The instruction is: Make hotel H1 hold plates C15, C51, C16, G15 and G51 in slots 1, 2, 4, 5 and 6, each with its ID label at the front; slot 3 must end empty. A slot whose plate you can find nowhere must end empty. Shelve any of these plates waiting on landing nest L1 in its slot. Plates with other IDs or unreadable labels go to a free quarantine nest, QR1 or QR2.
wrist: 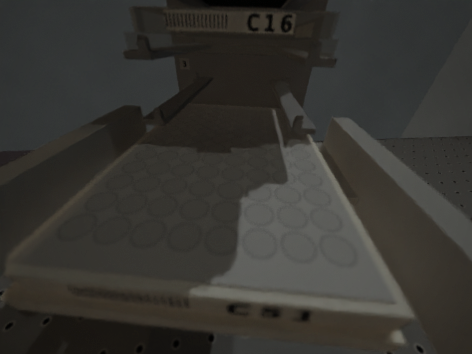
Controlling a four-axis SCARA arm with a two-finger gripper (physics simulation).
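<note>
My gripper is shut on plate C51, with a pale finger along each long side. The plate lies level, its barcode and blurred C51 label on the front edge nearest the camera. Its far part is inside hotel H1, below the slot 3 rails and close to the back panel. A shadow covers much of its top. Plate C16 sits higher in the hotel, on the rails above the small "3" mark, its label facing front. Slot 3 shows no plate. The rails under plate C51 are hidden.
The slot 3 rails, left and right, end in upturned stops just above the held plate's far part. Another pair of rails runs under C16. A perforated table top shows at the right and below the plate's front edge.
</note>
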